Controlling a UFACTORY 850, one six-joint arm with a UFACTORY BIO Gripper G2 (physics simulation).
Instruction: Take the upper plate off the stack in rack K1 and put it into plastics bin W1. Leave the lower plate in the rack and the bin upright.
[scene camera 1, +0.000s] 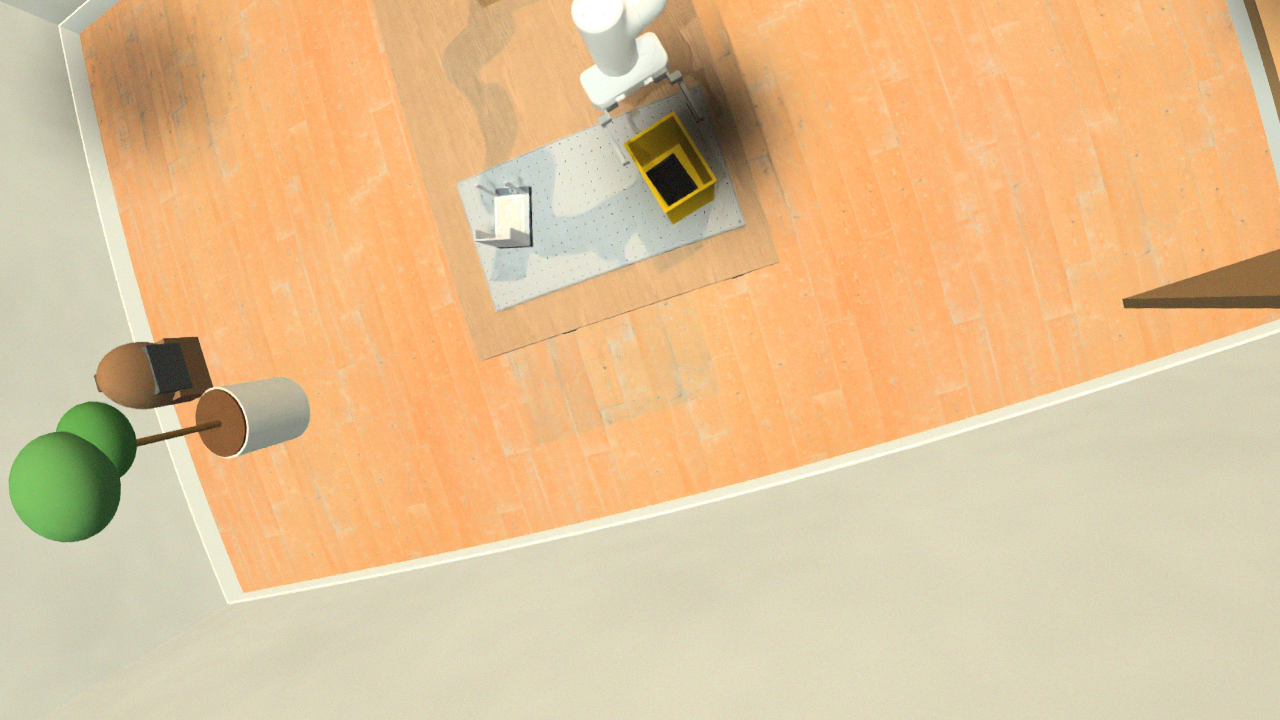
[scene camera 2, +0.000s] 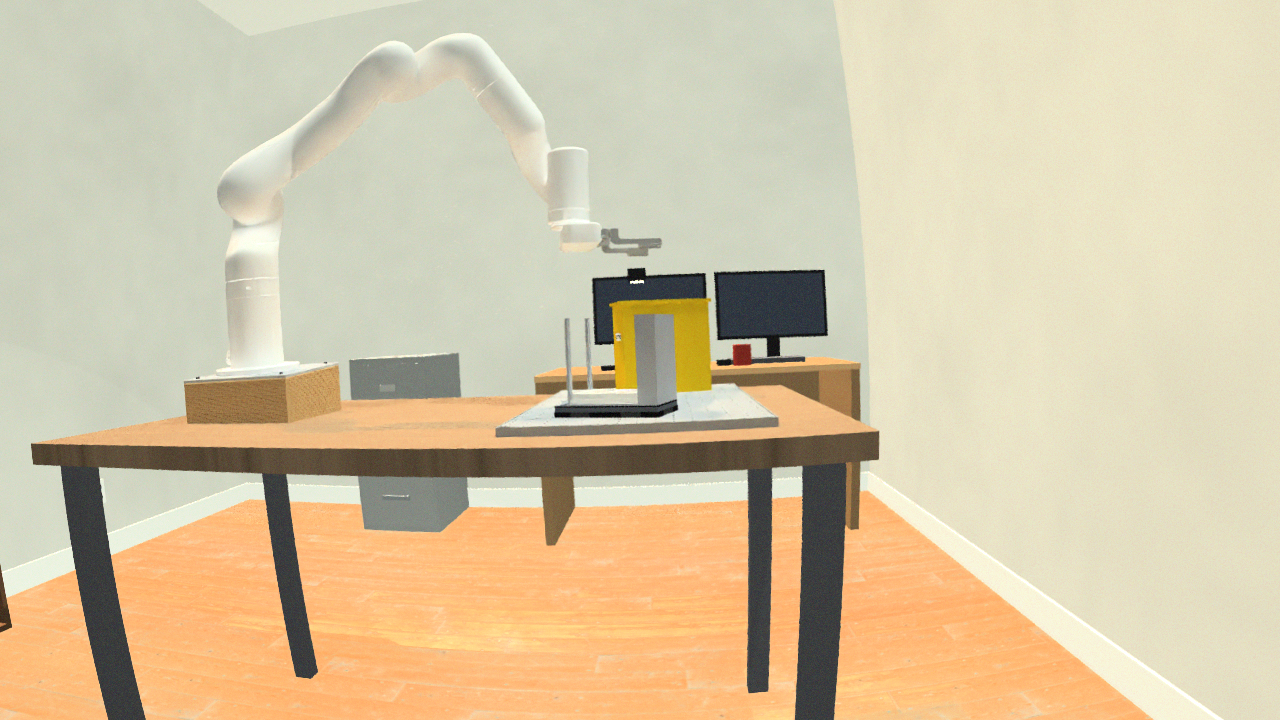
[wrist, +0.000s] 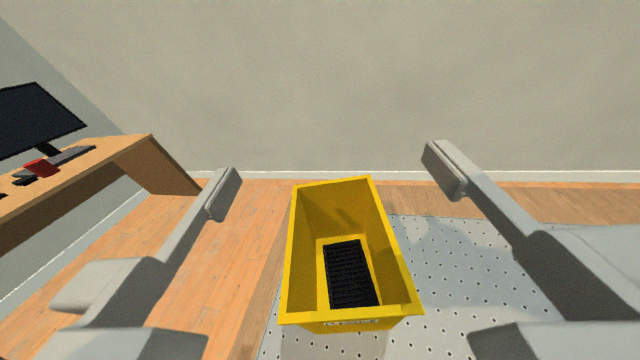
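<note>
A black plate (scene camera 1: 671, 179) (wrist: 350, 275) lies on the floor of the yellow plastics bin W1 (scene camera 1: 694, 206) (scene camera 2: 691, 349) (wrist: 345, 315) and looks flat. The bin stands upright on the perforated board; its walls hide the plate in scene camera 2. A white plate (scene camera 1: 512, 213) (scene camera 2: 608, 396) lies low in rack K1 (scene camera 1: 512, 241) (scene camera 2: 656, 362), which has a dark base, a grey upright and thin posts. My gripper (scene camera 1: 664, 141) (scene camera 2: 648, 248) (wrist: 335, 182) is open and empty above the bin, its fingers wide apart and clear of the rim.
The rack and bin share the perforated board (scene camera 1: 581, 241) (scene camera 2: 733, 424) (wrist: 450, 280) on the wooden table (scene camera 1: 626, 300) (scene camera 2: 375, 443), with a gap between them. The rack's posts (scene camera 2: 567, 358) and upright rise above its plate. A desk with monitors (scene camera 2: 769, 304) stands behind, apart from the table.
</note>
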